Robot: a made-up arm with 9 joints.
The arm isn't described. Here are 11 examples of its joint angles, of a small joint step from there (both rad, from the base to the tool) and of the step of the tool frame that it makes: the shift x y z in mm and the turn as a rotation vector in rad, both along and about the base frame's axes.
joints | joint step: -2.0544 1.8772 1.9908 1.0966 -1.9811 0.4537 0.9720 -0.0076 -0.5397 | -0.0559 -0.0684 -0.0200 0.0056 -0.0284 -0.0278 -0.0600 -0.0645 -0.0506
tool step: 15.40 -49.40 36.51 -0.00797 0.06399 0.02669
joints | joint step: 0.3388 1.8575 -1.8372 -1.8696 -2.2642 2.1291 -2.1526 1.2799 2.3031 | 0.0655 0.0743 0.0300 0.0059 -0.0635 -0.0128 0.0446 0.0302 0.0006
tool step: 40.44 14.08 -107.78 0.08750 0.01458 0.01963
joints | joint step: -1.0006 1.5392 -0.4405 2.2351 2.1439 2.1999 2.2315 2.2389 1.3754 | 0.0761 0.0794 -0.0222 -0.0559 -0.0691 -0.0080 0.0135 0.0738 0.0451
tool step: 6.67 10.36 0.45 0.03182 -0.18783 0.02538
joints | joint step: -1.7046 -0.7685 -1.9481 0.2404 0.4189 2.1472 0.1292 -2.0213 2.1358 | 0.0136 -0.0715 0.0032 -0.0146 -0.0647 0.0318 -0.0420 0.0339 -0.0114
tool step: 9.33 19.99 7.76 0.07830 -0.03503 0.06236
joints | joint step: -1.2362 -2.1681 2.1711 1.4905 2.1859 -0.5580 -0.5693 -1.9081 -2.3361 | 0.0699 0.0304 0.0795 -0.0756 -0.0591 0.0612 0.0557 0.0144 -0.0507
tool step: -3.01 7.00 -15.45 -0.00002 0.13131 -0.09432
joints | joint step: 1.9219 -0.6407 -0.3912 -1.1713 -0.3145 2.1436 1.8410 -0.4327 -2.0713 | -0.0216 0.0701 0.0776 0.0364 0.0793 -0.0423 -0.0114 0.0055 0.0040
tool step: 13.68 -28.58 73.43 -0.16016 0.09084 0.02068
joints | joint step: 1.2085 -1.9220 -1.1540 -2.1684 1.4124 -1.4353 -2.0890 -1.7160 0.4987 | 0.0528 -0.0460 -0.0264 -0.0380 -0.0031 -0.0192 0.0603 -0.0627 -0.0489
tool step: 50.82 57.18 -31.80 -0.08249 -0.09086 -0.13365
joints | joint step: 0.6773 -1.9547 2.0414 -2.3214 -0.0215 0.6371 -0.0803 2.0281 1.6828 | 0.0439 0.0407 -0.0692 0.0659 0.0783 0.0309 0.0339 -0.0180 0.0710
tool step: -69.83 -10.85 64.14 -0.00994 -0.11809 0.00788
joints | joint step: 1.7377 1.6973 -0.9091 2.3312 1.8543 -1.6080 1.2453 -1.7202 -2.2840 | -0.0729 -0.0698 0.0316 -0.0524 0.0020 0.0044 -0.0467 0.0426 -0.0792
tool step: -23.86 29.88 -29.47 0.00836 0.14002 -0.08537
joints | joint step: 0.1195 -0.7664 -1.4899 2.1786 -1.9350 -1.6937 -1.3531 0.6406 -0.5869 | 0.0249 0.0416 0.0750 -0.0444 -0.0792 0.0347 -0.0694 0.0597 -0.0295
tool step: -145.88 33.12 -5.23 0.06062 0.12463 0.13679
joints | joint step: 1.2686 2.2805 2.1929 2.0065 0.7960 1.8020 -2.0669 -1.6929 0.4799 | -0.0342 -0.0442 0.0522 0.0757 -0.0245 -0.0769 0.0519 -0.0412 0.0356
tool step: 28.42 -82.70 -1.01 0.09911 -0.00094 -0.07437
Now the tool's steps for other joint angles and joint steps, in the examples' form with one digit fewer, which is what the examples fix.
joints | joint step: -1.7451 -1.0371 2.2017 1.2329 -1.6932 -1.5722 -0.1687 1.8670 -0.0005 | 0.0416 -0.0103 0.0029 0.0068 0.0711 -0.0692 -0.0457 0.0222 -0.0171
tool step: 16.1 -30.0 52.0 -0.0557 -0.0555 0.0091
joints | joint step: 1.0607 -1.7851 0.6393 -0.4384 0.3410 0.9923 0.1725 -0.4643 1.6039 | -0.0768 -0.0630 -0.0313 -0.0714 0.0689 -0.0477 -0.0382 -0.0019 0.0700
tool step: -3.2 -5.3 -32.2 -0.0730 0.1010 0.0134
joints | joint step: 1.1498 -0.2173 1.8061 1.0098 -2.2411 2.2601 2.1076 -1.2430 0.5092 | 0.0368 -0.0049 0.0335 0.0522 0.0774 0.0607 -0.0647 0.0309 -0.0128
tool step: -52.9 -18.1 -13.8 0.0505 -0.0649 -0.0961
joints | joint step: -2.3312 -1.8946 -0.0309 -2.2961 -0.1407 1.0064 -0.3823 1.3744 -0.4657 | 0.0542 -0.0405 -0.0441 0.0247 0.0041 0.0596 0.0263 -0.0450 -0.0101
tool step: -13.3 0.3 13.6 0.0388 -0.0952 -0.0490
